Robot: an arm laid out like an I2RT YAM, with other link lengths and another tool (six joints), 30 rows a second.
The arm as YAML. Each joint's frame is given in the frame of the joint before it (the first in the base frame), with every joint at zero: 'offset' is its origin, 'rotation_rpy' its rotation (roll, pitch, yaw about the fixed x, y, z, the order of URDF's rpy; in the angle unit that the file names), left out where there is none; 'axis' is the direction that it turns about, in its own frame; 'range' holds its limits. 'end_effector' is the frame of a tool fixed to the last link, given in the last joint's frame.
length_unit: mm
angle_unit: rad
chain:
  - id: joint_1
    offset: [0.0, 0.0, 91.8]
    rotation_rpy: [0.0, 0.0, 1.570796]
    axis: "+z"
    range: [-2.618, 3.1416]
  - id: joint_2
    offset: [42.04, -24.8, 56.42]
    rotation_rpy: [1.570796, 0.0, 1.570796]
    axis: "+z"
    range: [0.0, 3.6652]
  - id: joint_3
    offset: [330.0, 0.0, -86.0]
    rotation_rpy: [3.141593, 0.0, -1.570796]
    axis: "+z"
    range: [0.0, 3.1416]
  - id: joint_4
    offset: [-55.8, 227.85, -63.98]
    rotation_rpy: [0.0, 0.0, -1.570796]
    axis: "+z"
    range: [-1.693, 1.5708]
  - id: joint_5
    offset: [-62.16, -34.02, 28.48]
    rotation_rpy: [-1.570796, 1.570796, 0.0]
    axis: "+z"
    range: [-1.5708, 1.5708]
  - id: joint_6
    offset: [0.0, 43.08, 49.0]
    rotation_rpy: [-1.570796, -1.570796, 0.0]
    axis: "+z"
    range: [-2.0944, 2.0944]
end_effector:
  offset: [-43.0, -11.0, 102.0]
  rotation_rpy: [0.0, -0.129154, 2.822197]
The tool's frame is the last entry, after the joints.
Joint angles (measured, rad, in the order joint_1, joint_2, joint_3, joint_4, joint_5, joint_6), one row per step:
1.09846 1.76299 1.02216 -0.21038 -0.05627 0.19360
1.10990 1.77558 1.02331 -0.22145 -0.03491 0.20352
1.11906 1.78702 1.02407 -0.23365 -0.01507 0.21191
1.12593 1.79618 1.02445 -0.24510 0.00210 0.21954
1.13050 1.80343 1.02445 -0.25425 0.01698 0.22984
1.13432 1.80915 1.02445 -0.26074 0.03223 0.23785
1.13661 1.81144 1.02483 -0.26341 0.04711 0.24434
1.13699 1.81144 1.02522 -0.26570 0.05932 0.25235
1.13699 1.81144 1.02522 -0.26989 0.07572 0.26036
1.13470 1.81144 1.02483 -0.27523 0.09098 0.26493
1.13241 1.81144 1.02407 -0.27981 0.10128 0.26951
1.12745 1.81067 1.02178 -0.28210 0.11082 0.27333
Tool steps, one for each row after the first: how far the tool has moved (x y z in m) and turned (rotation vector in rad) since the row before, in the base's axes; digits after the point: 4 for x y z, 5 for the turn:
-0.0017 -0.0001 -0.0062 -0.02584 -0.00027 -0.00890
-0.0012 -0.0008 -0.0059 -0.02597 -0.00051 -0.00880
-0.0008 -0.0013 -0.0049 -0.02280 -0.00061 -0.00876
-0.0001 -0.0016 -0.0039 -0.01789 0.00032 -0.01196
0.0003 -0.0014 -0.0029 -0.01473 -0.00313 -0.01081
0.0011 -0.0011 -0.0008 -0.00799 -0.00693 -0.01076
0.0015 -0.0013 0.0001 -0.00412 -0.00539 -0.01263
0.0019 -0.0021 -0.0001 -0.00764 -0.00782 -0.01505
0.0024 -0.0027 -0.0004 -0.00952 -0.00779 -0.01373
0.0018 -0.0023 -0.0005 -0.00732 -0.00408 -0.01127
0.0026 -0.0029 -0.0004 -0.00587 -0.00446 -0.01288

